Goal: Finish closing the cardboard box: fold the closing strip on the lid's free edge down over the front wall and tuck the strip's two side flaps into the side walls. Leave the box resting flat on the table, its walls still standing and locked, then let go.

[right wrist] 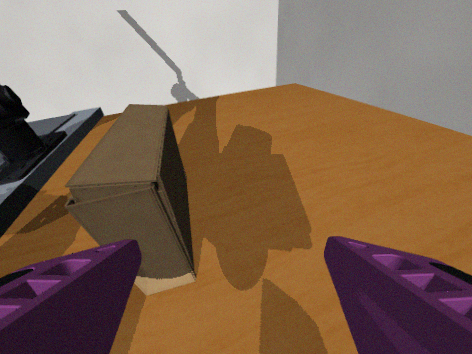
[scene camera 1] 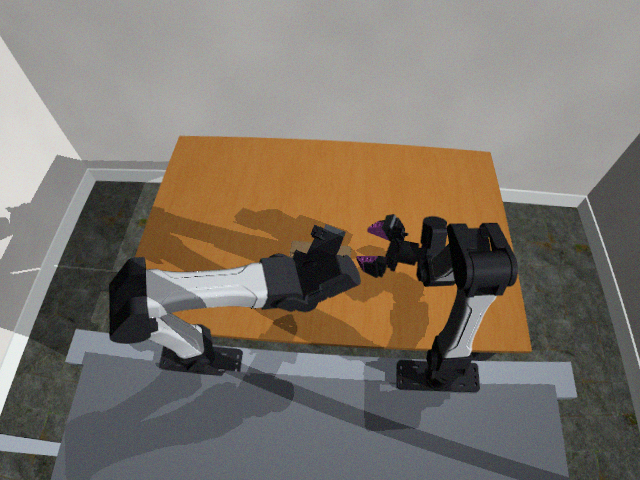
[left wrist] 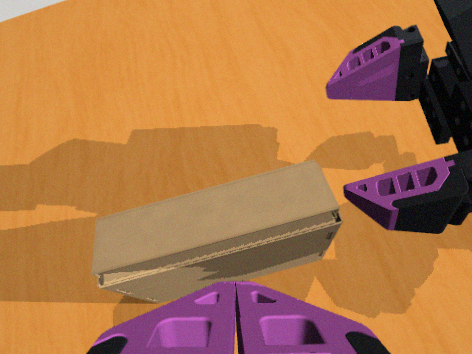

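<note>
The tan cardboard box point(scene camera 1: 299, 246) point(left wrist: 215, 205) point(right wrist: 125, 145) stands on the table with its lid down. In the left wrist view, a narrow strip point(left wrist: 220, 246) runs under the lid's near edge, with a thin uneven gap below it above the shaded front wall point(left wrist: 270, 260). A small dark opening shows at the strip's right end. Whether the side flaps are tucked cannot be told. My left gripper point(left wrist: 235, 295) is shut and empty, its tips by the front wall; contact is unclear. My right gripper point(scene camera 1: 362, 243) point(left wrist: 334, 136) point(right wrist: 232, 247) is open and empty beside the box's right end.
The wooden table point(scene camera 1: 248, 175) holds the box near its middle. The left arm point(scene camera 1: 206, 286) reaches across the table and partly covers the box in the scene view. The right arm point(scene camera 1: 485, 263) stands at the right. A grey wall point(scene camera 1: 330, 77) rises behind the table.
</note>
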